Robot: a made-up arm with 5 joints.
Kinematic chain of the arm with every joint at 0, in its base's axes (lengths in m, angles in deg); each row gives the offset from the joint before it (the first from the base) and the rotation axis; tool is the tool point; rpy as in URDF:
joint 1: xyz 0 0 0.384 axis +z
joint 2: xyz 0 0 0 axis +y
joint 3: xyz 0.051 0 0.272 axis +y
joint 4: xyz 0.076 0 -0.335 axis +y
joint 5: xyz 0.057 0 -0.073 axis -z
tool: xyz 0 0 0 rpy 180 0 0
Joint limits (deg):
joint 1: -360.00..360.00
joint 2: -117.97..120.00
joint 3: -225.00..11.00
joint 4: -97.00..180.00
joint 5: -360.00..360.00
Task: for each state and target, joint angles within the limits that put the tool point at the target. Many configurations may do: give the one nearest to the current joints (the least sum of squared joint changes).
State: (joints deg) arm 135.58 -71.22 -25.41 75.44 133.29
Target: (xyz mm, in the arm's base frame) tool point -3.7 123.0 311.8
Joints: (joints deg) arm 91.72 -53.12 8.70 69.12 133.29
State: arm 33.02 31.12 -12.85 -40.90 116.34
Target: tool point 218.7 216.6 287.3
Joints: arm 44.72 17.37 -19.03 -45.15 116.34
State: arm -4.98 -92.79 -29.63 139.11 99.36
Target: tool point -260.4 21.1 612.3
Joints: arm -4.63 -117.97 -63.95 143.29 99.36
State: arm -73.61 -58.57 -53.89 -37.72 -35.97
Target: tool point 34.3 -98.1 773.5
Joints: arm -70.73 -62.96 -36.12 -40.33 -35.97
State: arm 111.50 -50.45 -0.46 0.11 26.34
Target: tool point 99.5 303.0 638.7
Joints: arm 71.82 -33.89 -37.80 -1.58 26.34
